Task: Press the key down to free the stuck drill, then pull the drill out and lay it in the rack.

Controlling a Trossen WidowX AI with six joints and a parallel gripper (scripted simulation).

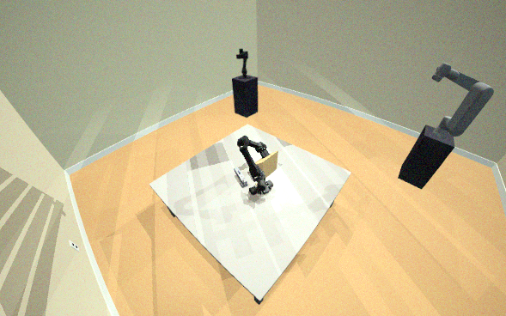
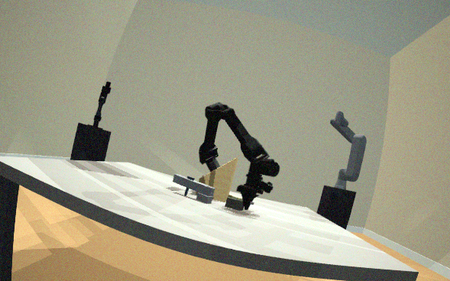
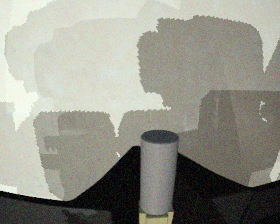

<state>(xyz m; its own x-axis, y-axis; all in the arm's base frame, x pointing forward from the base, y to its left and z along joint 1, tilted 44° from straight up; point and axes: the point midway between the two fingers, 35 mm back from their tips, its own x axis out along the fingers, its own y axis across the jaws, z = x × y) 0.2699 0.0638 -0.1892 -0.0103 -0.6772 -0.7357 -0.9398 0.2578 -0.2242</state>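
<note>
Right now my gripper tip is 10 mm past the drill, 40 mm to the left of it and 40 mm below it. From my gripper tip the other things lie so: dark block 20 mm behind, 50 mm to the right, 10 mm above; then dark key 10 mm behind, 250 mm to the right, 40 mm above; then grey fixture block 10 mm behind, 230 mm to the right, 40 mm above.
</note>
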